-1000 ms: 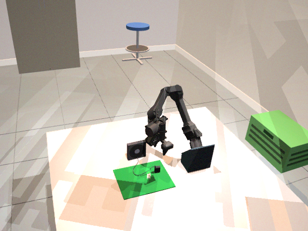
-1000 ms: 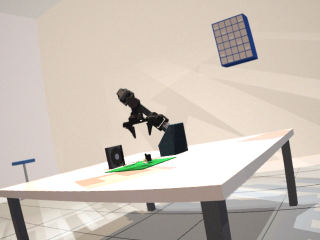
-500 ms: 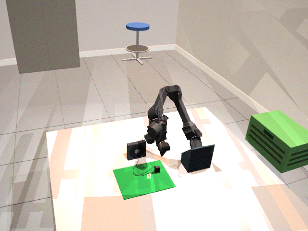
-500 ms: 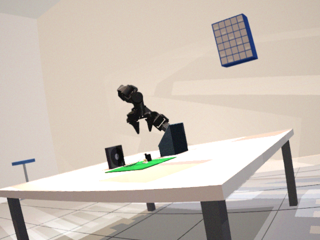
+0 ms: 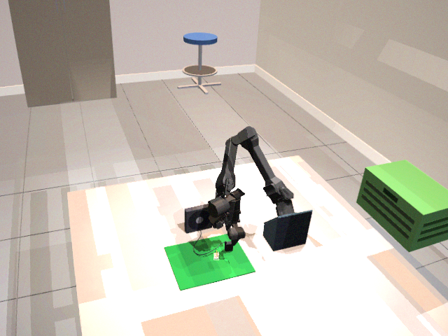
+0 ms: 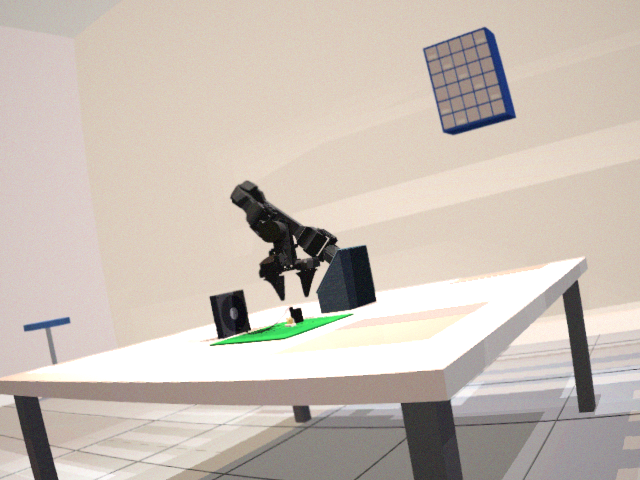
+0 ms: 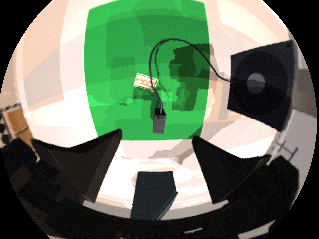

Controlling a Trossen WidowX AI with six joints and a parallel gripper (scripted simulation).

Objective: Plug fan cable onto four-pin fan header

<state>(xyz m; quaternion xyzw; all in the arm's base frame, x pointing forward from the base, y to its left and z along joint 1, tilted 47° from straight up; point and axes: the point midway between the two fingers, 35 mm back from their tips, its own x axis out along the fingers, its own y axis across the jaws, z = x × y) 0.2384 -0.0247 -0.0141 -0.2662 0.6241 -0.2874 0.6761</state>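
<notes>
My gripper tip is now 5 cm above the dark plug. From my gripper tip the other things lie so: green board 10 cm ahead, 3 cm to the left, 8 cm below; pale four-pin header 6 cm ahead, 2 cm to the left, 7 cm below; black fan 9 cm ahead, 16 cm to the right, 1 cm below.
</notes>
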